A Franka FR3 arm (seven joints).
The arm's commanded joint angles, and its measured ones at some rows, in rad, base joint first. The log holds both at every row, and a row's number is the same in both.
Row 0, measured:
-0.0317, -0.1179, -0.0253, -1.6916, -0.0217, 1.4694, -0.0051
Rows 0 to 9, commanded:
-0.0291, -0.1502, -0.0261, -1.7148, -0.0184, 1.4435, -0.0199
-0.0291, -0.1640, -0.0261, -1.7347, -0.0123, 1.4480, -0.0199
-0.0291, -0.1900, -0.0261, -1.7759, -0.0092, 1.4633, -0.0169
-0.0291, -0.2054, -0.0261, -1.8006, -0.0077, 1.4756, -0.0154
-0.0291, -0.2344, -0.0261, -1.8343, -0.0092, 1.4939, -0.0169
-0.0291, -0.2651, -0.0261, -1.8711, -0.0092, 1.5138, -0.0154
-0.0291, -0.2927, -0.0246, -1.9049, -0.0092, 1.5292, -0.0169
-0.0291, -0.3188, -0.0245, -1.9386, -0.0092, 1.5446, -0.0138
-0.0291, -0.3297, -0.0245, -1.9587, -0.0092, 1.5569, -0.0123
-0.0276, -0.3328, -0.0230, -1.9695, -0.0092, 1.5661, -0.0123
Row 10, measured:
-0.0317, -0.2460, -0.0253, -1.8533, -0.0193, 1.5013, -0.0076
